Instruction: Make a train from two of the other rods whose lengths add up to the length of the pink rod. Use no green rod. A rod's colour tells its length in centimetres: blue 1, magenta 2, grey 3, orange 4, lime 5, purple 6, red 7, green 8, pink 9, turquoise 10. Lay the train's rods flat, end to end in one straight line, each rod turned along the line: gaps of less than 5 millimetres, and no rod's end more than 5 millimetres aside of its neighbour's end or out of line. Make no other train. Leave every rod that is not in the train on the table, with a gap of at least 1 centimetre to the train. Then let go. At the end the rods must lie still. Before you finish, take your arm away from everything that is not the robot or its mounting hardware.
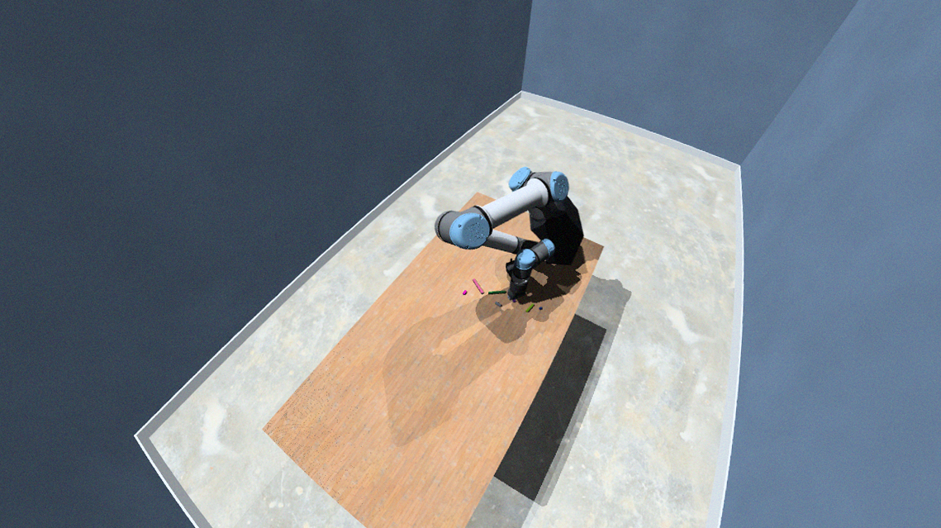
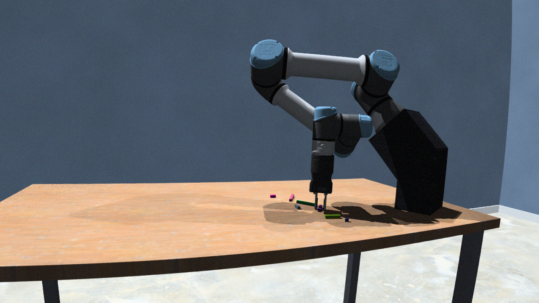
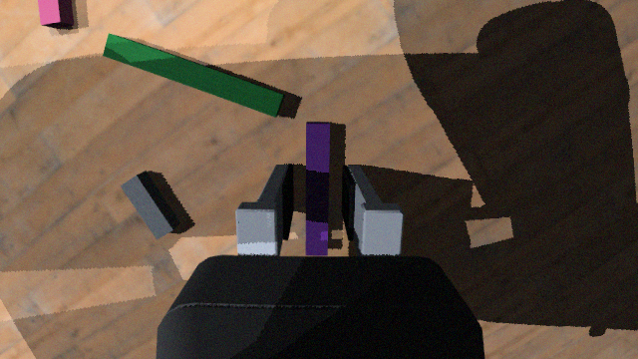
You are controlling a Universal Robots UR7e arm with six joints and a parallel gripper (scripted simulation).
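The purple rod lies 20 mm below my hand. Also, from my hand: grey rod 60 mm ahead, 50 mm to the right, 20 mm below; then lime rod 30 mm ahead, 100 mm to the left, 20 mm below; then green rod 70 mm to the right, 20 mm below.
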